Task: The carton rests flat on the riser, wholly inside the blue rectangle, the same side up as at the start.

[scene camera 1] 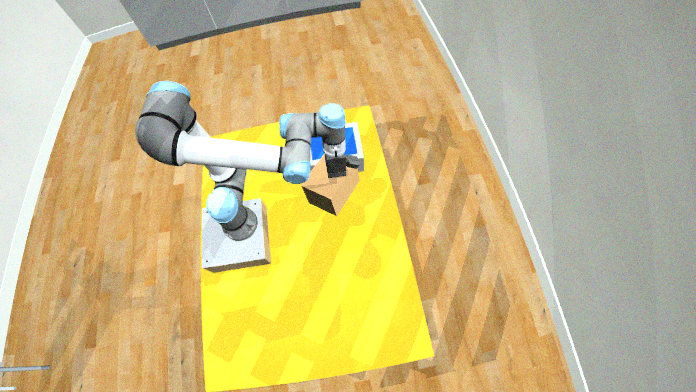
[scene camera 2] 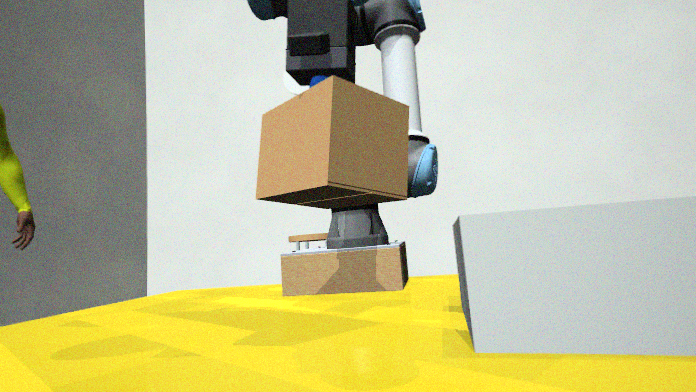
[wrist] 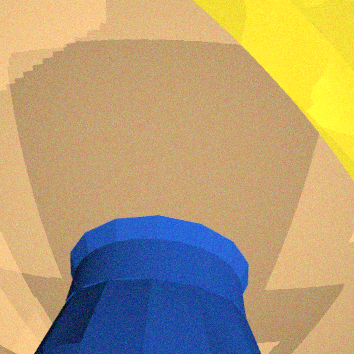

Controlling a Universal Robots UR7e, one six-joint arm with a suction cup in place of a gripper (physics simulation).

Labels:
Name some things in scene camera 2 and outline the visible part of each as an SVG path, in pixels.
A brown carton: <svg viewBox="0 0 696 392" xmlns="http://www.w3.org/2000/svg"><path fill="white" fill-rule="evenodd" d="M409 106L332 75L264 113L261 124L255 199L323 209L407 200Z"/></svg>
A grey riser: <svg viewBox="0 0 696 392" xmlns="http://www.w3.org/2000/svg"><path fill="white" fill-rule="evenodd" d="M696 196L459 215L453 224L461 305L475 353L696 356Z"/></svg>

